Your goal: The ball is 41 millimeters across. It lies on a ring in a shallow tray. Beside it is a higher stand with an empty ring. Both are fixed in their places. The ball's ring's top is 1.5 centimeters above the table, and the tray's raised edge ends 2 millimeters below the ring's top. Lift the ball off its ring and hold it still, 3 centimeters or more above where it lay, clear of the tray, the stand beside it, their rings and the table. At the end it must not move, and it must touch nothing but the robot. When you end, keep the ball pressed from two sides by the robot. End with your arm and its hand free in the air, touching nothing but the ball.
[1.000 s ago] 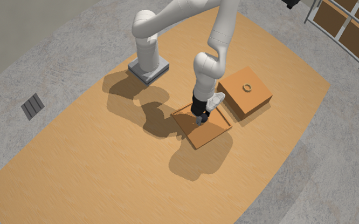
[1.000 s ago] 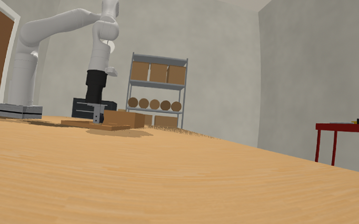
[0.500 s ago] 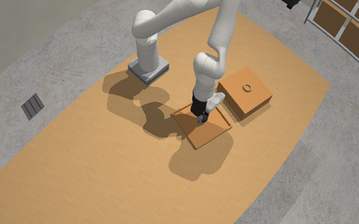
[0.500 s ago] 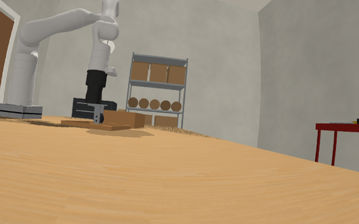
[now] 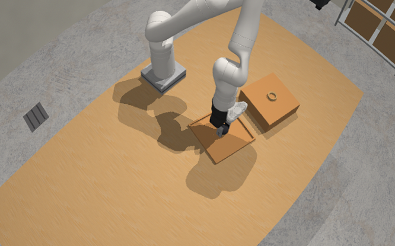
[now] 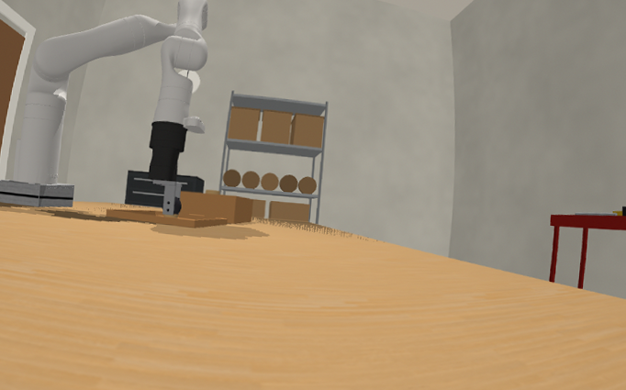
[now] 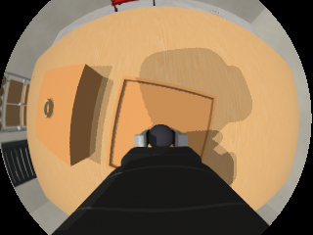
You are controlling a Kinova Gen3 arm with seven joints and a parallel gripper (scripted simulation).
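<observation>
Now: the shallow tray 30 mm below my hand. From my hand the other things lie so: brown stand 60 mm ahead, 240 mm to the left, 20 mm above; then dark ball right at my hand.
</observation>
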